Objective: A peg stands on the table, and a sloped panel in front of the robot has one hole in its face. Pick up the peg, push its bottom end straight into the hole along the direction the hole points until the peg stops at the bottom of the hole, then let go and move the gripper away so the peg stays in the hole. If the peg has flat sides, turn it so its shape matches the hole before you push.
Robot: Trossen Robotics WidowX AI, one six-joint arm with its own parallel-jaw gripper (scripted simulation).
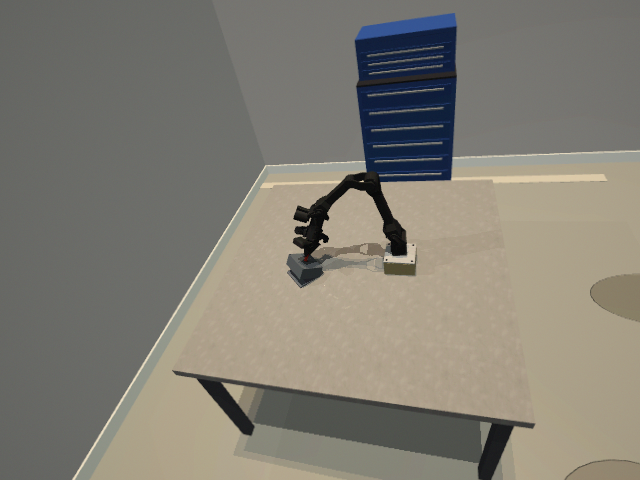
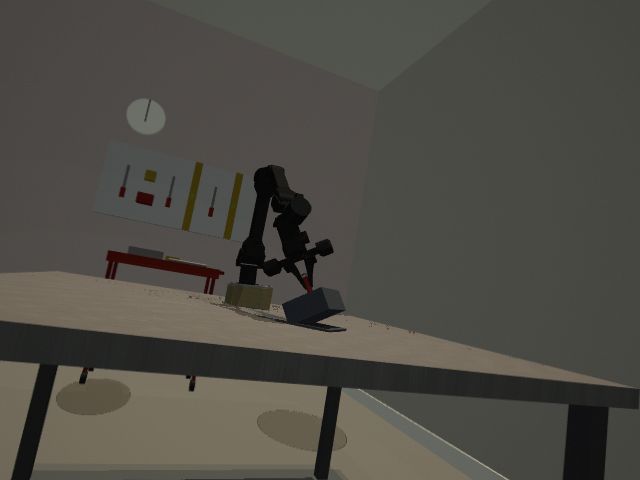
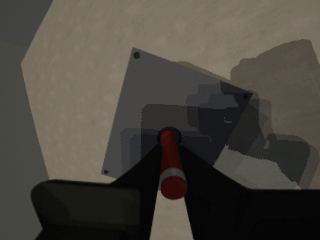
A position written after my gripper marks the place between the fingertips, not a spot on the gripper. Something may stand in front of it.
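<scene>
Grey sloped panel [image 2: 319, 304]. Again, the grey sloped panel [image 3: 156, 93]. My gripper [image 2: 308, 288] holds a red round peg. Again, my gripper [image 3: 169, 150].
</scene>
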